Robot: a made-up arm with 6 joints. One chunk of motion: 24 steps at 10 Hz.
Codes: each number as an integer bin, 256 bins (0 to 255) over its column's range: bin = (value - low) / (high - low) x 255, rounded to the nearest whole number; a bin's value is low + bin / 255 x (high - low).
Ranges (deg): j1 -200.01..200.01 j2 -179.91..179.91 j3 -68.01..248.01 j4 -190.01..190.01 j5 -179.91..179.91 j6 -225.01..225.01
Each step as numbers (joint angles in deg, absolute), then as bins.
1 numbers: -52.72 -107.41 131.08 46.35 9.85 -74.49
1 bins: 94 51 161 159 134 85
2 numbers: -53.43 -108.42 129.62 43.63 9.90 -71.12
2 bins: 93 51 159 157 135 87
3 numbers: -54.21 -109.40 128.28 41.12 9.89 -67.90
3 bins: 93 50 158 155 135 89
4 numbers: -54.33 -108.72 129.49 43.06 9.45 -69.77
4 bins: 93 50 159 156 134 88
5 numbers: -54.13 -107.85 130.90 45.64 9.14 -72.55
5 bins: 93 51 161 158 134 86
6 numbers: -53.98 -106.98 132.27 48.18 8.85 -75.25
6 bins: 93 52 162 160 134 85
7 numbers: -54.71 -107.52 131.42 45.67 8.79 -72.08
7 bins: 93 51 161 158 134 87
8 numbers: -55.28 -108.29 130.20 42.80 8.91 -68.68
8 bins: 92 51 160 156 134 89
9 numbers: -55.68 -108.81 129.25 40.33 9.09 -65.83
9 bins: 92 50 159 155 134 90
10 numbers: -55.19 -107.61 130.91 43.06 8.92 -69.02
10 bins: 92 51 161 156 134 88
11 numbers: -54.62 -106.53 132.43 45.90 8.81 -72.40
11 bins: 93 52 162 158 134 86
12 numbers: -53.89 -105.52 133.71 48.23 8.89 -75.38
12 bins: 93 53 163 160 134 85
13 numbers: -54.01 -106.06 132.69 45.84 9.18 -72.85
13 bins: 93 52 162 158 134 86
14 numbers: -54.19 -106.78 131.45 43.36 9.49 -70.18
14 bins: 93 52 161 157 134 88
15 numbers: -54.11 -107.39 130.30 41.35 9.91 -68.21
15 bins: 93 51 160 155 135 89
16 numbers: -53.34 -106.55 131.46 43.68 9.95 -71.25
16 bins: 93 52 161 157 135 87
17 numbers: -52.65 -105.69 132.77 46.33 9.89 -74.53
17 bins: 94 53 162 159 135 85
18 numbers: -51.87 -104.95 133.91 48.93 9.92 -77.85
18 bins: 94 53 163 160 135 83
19 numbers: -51.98 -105.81 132.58 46.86 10.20 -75.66
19 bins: 94 53 162 159 135 85
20 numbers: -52.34 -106.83 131.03 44.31 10.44 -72.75
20 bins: 94 52 161 157 135 86
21 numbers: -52.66 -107.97 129.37 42.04 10.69 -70.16
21 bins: 94 51 159 156 135 88
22 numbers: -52.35 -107.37 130.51 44.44 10.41 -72.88
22 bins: 94 51 160 157 135 86
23 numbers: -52.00 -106.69 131.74 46.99 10.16 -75.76
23 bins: 94 52 161 159 135 85
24 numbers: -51.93 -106.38 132.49 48.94 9.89 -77.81
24 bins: 94 52 162 160 135 83
